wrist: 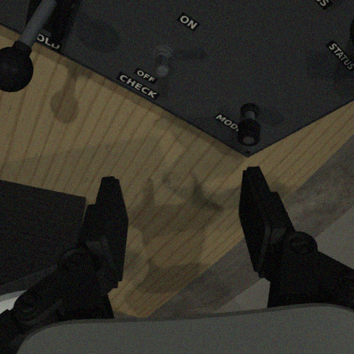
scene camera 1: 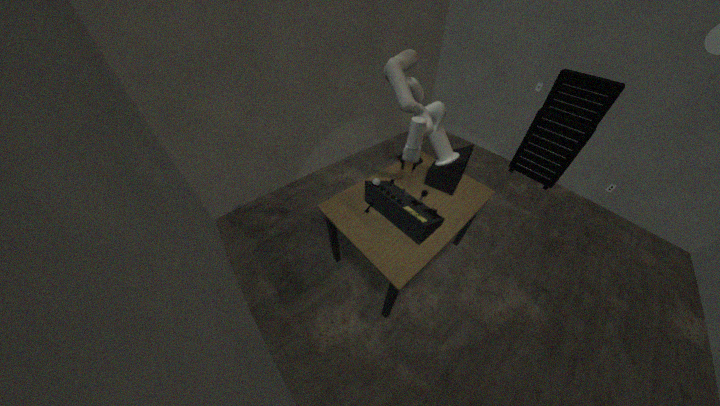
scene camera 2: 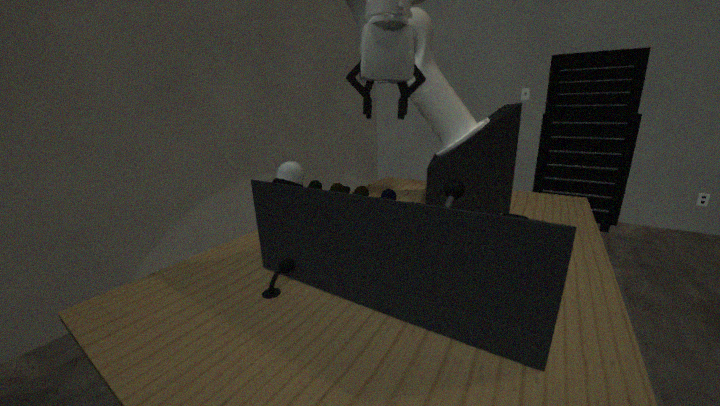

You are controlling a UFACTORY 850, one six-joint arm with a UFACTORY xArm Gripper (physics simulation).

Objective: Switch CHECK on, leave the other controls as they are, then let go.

Labels:
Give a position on a dark control panel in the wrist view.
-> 285, 68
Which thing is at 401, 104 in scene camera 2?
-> My gripper.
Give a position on a dark control panel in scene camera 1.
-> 401, 209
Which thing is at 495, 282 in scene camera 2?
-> A dark control panel.

